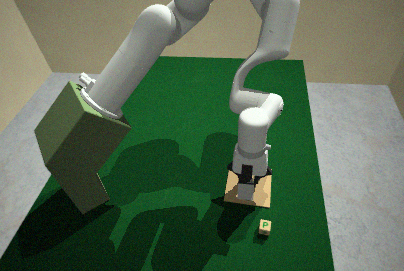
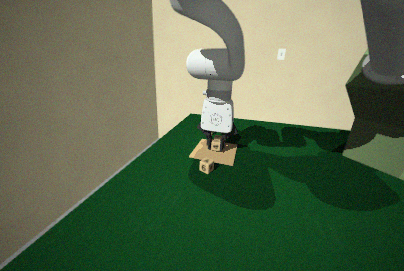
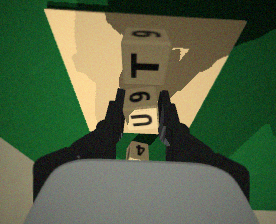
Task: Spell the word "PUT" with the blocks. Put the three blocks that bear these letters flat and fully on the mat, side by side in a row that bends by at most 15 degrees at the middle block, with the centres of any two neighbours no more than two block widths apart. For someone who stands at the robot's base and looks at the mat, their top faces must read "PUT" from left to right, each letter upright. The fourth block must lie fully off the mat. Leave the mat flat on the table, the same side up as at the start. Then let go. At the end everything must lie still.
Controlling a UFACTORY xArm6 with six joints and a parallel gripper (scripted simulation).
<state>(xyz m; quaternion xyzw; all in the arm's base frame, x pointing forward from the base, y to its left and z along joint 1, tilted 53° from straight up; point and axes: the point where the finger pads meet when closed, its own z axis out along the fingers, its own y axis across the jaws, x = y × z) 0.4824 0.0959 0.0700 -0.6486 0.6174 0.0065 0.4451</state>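
My hand is 30 mm above the mat. The rest, counted from my hand: P block 120 mm to the right, 100 mm ahead, 20 mm below.
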